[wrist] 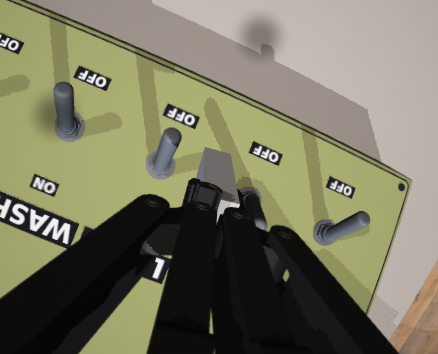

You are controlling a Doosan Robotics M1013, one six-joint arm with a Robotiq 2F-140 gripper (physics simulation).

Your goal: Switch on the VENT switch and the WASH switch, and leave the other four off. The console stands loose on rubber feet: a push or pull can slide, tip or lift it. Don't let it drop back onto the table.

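Places are measured from the arm's base along level axes (x left, y back, z up), in metres.
Pixels of known places: gripper, fingertip midpoint: [211, 171].
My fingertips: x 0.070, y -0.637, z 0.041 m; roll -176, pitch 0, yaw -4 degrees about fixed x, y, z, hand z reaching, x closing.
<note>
Ahead of a thing's pixels: the offset from my fingertips to its middle. "spot": to the spot under its first point.
The green console [115, 200] fills much of the wrist view, with upside-down labels. The WASH lever {dx -0.101, dy +0.014, dz -0.027 m} [64, 107], above the WASH label {dx -0.118, dy -0.067, dz -0.020 m} [37, 220] at left, leans toward its OFF label. The VENT lever {dx +0.037, dy -0.030, dz -0.021 m} [256, 212], third of the four levers in view, leans away from its OFF label {spot: dx +0.045, dy +0.004, dz -0.063 m} [266, 153], toward the ON side; its name label is hidden behind the gripper. My gripper [211, 171] is shut and empty, its tips just left of the VENT lever and partly covering its surroundings. Whether they touch the lever I cannot tell.
Another lever {dx -0.030, dy -0.001, dz -0.027 m} [167, 147] stands between WASH and the gripper, leaning toward OFF. The rightmost lever {dx +0.110, dy -0.032, dz -0.027 m} [347, 226] leans right and slightly up, near its OFF label [341, 187]. The console's corner screw {dx +0.177, dy -0.003, dz -0.072 m} [401, 187] is at right. Wood [425, 310] shows at lower right.
</note>
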